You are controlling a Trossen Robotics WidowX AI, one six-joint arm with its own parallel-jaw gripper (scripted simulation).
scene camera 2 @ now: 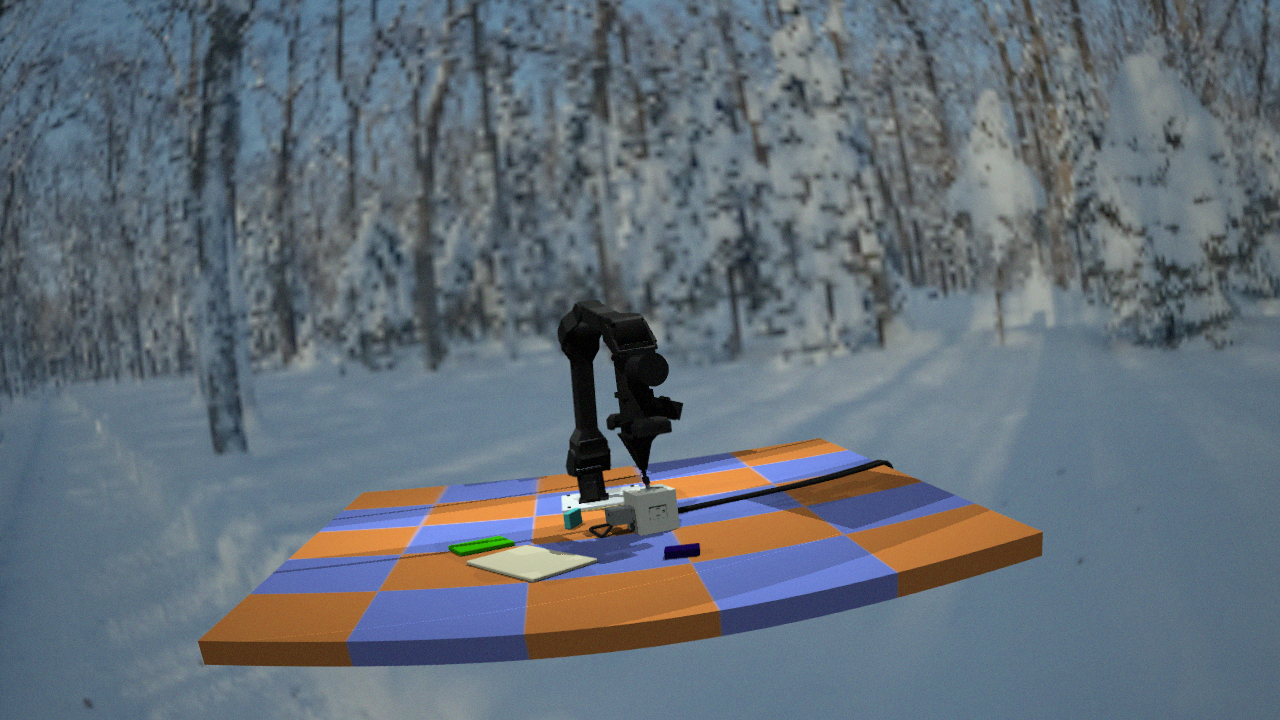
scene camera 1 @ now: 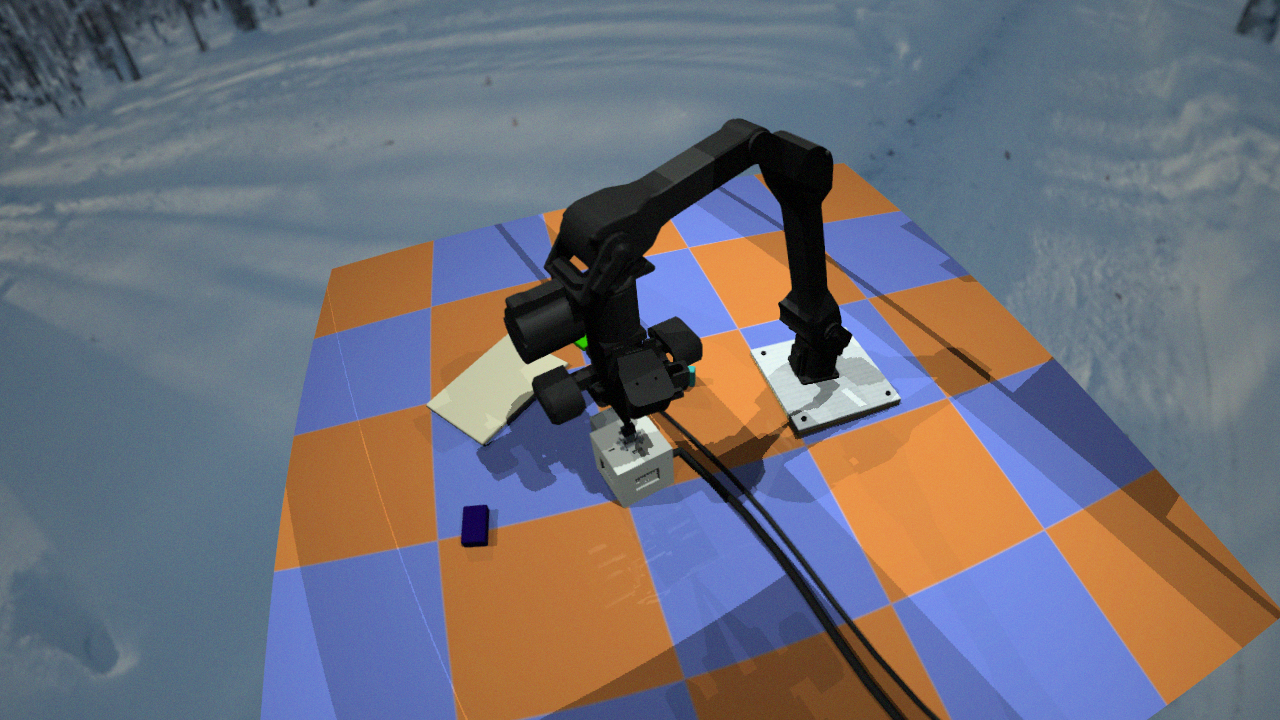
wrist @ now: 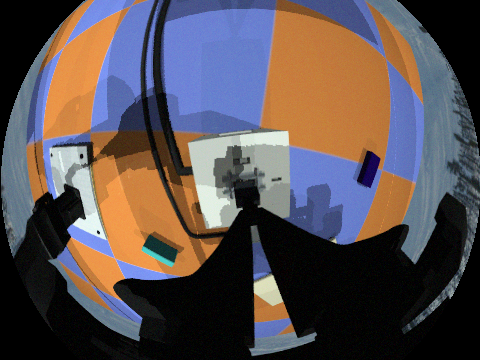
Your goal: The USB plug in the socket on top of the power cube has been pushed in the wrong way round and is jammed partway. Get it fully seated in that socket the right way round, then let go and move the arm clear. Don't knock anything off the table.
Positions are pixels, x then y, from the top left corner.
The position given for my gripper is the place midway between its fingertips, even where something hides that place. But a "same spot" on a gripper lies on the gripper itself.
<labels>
My gripper shows in scene camera 2 (643, 470), in scene camera 1 and in the wrist view. The same spot on my gripper: (scene camera 1: 603, 396) is (wrist: 399, 265).
</labels>
